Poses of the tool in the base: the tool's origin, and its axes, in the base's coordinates. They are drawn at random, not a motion.
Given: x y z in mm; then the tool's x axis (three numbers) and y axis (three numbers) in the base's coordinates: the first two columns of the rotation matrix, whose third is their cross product.
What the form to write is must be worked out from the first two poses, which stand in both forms.
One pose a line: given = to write
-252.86 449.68 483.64 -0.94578 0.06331 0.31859 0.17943 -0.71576 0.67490 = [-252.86 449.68 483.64], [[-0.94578 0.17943 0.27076], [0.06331 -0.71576 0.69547], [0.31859 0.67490 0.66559]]
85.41 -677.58 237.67 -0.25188 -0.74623 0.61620 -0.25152 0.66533 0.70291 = [85.41 -677.58 237.67], [[-0.25188 -0.25152 -0.93451], [-0.74623 0.66533 0.02206], [0.61620 0.70291 -0.35528]]
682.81 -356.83 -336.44 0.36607 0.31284 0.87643 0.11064 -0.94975 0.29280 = [682.81 -356.83 -336.44], [[0.36607 0.11064 0.92399], [0.31284 -0.94975 -0.01022], [0.87643 0.29280 -0.38229]]
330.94 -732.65 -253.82 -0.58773 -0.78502 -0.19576 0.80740 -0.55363 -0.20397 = [330.94 -732.65 -253.82], [[-0.58773 0.80740 0.05174], [-0.78502 -0.55363 -0.27794], [-0.19576 -0.20397 0.95921]]
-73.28 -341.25 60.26 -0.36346 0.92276 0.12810 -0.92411 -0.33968 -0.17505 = [-73.28 -341.25 60.26], [[-0.36346 -0.92411 -0.11802], [0.92276 -0.33968 -0.18200], [0.12810 -0.17505 0.97619]]
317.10 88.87 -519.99 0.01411 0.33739 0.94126 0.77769 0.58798 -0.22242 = [317.10 88.87 -519.99], [[0.01411 0.77769 -0.62848], [0.33739 0.58798 0.73515], [0.94126 -0.22242 -0.25409]]
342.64 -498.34 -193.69 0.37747 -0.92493 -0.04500 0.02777 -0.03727 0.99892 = [342.64 -498.34 -193.69], [[0.37747 0.02777 -0.92561], [-0.92493 -0.03727 -0.37831], [-0.04500 0.99892 0.01162]]
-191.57 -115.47 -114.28 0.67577 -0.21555 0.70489 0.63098 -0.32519 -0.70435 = [-191.57 -115.47 -114.28], [[0.67577 0.63098 0.38105], [-0.21555 -0.32519 0.92075], [0.70489 -0.70435 -0.08375]]
